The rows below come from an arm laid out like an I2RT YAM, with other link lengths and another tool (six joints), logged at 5 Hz.
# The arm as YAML. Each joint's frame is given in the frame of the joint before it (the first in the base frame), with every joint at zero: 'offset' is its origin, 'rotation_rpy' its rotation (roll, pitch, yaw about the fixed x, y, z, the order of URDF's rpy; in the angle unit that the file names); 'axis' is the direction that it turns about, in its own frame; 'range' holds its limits. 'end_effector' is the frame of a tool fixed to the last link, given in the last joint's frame.
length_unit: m
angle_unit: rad
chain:
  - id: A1
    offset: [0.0, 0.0, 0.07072]
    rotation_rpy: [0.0, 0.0, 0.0]
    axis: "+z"
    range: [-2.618, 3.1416]
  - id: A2
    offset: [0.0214, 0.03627, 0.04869]
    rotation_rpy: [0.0, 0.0, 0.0]
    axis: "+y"
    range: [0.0, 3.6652]
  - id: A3
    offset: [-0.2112, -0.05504, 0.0]
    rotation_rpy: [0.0, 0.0, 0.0]
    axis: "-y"
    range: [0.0, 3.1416]
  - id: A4
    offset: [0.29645, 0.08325, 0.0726]
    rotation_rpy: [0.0, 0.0, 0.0]
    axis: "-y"
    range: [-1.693, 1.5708]
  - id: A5
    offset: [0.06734, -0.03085, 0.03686]
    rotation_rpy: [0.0, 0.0, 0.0]
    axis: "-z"
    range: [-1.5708, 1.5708]
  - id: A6
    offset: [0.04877, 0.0, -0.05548]
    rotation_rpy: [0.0, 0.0, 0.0]
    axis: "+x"
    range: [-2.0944, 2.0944]
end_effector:
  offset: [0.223, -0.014, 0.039]
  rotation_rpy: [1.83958, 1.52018, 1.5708]
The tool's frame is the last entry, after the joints.
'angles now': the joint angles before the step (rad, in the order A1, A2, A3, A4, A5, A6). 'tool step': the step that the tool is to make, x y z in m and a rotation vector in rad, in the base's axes. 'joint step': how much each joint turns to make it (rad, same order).
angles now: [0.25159 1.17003 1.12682 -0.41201 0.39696 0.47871]
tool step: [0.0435 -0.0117 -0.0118 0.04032 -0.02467 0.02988]
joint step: [-0.09793 0.12606 0.03871 0.12747 -0.13045 -0.02382]
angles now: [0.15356 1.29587 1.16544 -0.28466 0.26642 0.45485]
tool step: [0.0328 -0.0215 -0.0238 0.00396 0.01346 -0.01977]
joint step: [-0.06210 0.14242 0.05814 0.07445 -0.04092 -0.01255]
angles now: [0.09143 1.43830 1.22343 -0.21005 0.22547 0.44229]
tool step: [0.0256 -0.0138 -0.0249 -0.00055 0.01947 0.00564]
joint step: [-0.04660 0.11900 0.05012 0.05374 -0.04776 -0.02163]
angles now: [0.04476 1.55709 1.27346 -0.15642 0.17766 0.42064]
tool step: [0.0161 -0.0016 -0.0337 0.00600 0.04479 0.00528]
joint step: [-0.01100 0.10799 0.04614 0.01738 -0.01803 -0.00032]
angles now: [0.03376 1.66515 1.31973 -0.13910 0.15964 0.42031]
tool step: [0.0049 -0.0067 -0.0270 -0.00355 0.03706 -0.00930]
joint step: [-0.01075 0.05945 0.01098 0.01179 -0.00007 -0.00292]
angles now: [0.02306 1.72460 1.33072 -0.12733 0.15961 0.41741]
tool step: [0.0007 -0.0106 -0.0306 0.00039 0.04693 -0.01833]
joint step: [-0.01549 0.05593 0.00662 0.00200 0.00186 0.00245]
